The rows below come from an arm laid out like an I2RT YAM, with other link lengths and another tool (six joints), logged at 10 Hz.
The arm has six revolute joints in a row. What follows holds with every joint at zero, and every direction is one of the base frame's. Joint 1 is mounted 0.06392 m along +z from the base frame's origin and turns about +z. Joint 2 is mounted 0.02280 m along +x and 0.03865 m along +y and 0.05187 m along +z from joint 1 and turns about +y. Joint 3 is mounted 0.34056 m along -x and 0.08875 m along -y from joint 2 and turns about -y. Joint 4 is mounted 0.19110 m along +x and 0.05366 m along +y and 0.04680 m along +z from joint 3 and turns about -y. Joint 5 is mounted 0.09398 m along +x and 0.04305 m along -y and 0.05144 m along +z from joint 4 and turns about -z. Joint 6 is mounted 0.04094 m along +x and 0.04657 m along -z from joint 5 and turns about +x. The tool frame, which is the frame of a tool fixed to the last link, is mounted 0.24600 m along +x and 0.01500 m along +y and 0.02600 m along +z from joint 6; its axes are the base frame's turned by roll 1.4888, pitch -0.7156 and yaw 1.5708 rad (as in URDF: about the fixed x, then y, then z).
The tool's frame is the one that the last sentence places.
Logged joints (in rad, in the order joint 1, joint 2, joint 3, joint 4, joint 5, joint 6), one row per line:
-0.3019, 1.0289, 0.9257, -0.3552, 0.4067, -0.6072
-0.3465, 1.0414, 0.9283, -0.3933, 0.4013, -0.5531
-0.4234, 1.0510, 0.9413, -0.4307, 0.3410, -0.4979
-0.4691, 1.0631, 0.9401, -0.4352, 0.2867, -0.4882
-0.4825, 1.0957, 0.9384, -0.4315, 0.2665, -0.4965
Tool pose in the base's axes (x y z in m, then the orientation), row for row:
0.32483, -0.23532, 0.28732, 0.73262, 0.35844, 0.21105, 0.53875
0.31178, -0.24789, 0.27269, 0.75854, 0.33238, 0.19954, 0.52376
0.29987, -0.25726, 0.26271, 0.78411, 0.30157, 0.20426, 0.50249
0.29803, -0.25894, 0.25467, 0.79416, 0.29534, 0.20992, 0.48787
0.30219, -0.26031, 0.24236, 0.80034, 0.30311, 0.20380, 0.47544
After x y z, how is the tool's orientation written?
As a quaternion, x y z w.
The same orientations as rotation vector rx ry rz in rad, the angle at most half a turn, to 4 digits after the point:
1.7424, 0.8525, 0.5020
1.8157, 0.7956, 0.4776
1.8942, 0.7285, 0.4934
1.9308, 0.7181, 0.5104
1.9565, 0.7410, 0.4982

